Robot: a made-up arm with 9 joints.
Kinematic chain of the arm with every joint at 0, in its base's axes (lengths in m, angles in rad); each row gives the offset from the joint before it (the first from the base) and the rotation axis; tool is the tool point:
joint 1: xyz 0 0 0.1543 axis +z
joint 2: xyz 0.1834 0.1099 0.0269 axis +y
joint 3: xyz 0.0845 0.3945 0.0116 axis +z
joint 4: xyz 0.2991 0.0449 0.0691 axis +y
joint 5: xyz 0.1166 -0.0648 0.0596 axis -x
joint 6: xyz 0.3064 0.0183 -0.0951 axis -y
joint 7: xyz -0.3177 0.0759 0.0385 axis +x
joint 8: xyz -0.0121 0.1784 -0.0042 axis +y
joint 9: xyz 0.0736 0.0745 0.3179 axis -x
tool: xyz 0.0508 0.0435 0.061
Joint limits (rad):
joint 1: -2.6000..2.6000
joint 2: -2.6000..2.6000
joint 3: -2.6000..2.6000
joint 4: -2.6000..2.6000
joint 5: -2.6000..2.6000
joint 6: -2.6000..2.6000
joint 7: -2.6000..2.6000
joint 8: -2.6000..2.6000
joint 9: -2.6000..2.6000
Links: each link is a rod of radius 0.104 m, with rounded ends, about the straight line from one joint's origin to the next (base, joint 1, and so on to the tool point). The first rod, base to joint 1, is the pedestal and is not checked.
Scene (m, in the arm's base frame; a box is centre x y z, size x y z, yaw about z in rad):
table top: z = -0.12
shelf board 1: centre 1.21 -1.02 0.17 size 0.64 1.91 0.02 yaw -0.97
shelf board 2: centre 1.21 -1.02 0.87 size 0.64 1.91 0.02 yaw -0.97
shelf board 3: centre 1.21 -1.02 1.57 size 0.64 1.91 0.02 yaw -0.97
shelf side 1: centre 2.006 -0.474 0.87 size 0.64 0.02 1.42 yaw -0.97
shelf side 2: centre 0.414 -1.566 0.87 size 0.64 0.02 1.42 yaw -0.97
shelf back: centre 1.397 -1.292 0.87 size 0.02 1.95 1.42 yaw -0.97
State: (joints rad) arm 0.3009 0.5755 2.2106 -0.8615 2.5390 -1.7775 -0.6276 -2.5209 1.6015
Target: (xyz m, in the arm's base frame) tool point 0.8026 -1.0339 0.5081
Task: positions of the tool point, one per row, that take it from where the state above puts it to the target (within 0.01 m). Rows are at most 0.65 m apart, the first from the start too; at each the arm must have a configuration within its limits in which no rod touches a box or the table.
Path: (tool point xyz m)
1: -0.1282 1.2941 0.3093
2: 0.4481 1.2973 0.2354
3: 0.9859 1.0198 0.2031
4: 1.3439 0.5151 0.2193
5: 1.4288 -0.0948 0.2826
6: 1.2257 -0.6568 0.3840
7: 0.8026 -1.0339 0.5081

